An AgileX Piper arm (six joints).
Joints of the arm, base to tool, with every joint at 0 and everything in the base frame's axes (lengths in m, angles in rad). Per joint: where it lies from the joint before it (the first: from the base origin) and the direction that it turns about. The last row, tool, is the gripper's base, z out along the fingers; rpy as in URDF.
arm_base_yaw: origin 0 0 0.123 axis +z
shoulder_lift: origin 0 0 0 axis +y
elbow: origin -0.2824 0 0.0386 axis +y
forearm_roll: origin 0.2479 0 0.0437 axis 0.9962 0 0.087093
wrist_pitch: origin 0 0 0 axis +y
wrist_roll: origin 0.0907 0 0.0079 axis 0.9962 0 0.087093
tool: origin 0 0 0 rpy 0 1.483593 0
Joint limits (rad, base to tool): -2.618..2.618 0..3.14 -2.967..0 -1.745..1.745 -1.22..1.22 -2.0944..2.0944
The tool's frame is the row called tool.
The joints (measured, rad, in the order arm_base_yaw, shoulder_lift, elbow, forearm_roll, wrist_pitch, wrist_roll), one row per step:
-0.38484, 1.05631, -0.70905, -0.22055, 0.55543, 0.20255
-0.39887, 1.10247, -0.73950, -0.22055, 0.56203, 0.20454
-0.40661, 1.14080, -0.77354, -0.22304, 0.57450, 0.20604
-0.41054, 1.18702, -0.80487, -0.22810, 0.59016, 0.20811
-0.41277, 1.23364, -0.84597, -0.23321, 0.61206, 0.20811
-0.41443, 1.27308, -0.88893, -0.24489, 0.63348, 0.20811
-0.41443, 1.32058, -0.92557, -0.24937, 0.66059, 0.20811
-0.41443, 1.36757, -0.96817, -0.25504, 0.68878, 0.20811
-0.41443, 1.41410, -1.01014, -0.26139, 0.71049, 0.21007
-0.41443, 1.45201, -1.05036, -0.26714, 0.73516, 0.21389
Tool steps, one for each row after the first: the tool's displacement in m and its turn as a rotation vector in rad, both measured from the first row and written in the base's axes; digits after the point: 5 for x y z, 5 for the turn. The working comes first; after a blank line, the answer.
Tool pose at each row, in the base's axes (x y z in m, rotation vector in rad; the steps are taken from these numbers as rounded here):
0.18634, -0.08681, 0.27938, 0.52858, 2.33202, -0.31345
0.19441, -0.09346, 0.27870, 0.55225, 2.35033, -0.31731
0.20188, -0.09885, 0.28005, 0.56665, 2.36452, -0.32263
0.21033, -0.10405, 0.27818, 0.57814, 2.39322, -0.32729
0.21968, -0.10941, 0.27833, 0.58615, 2.41948, -0.33374
0.22826, -0.11469, 0.28042, 0.58714, 2.43743, -0.34832
0.23718, -0.11941, 0.27772, 0.59585, 2.47413, -0.35291
0.24662, -0.12445, 0.27635, 0.60330, 2.50550, -0.35993
0.25640, -0.12956, 0.27469, 0.61022, 2.53031, -0.36681
0.26453, -0.13399, 0.27438, 0.62044, 2.55003, -0.37372

0.00807, -0.00665, -0.00068, 0.00927, 0.01988, -0.01686
0.01554, -0.01204, 0.00067, 0.01364, 0.03569, -0.02769
0.02399, -0.01724, -0.00120, 0.02112, 0.06497, -0.03516
0.03334, -0.02260, -0.00105, 0.02574, 0.09213, -0.04081
0.04192, -0.02788, 0.00104, 0.02082, 0.11292, -0.04436
0.05084, -0.03260, -0.00166, 0.02953, 0.14959, -0.04922
0.06028, -0.03764, -0.00303, 0.03496, 0.18170, -0.05424
0.07006, -0.04275, -0.00469, 0.03873, 0.20751, -0.05927
0.07819, -0.04718, -0.00500, 0.04225, 0.22875, -0.06687

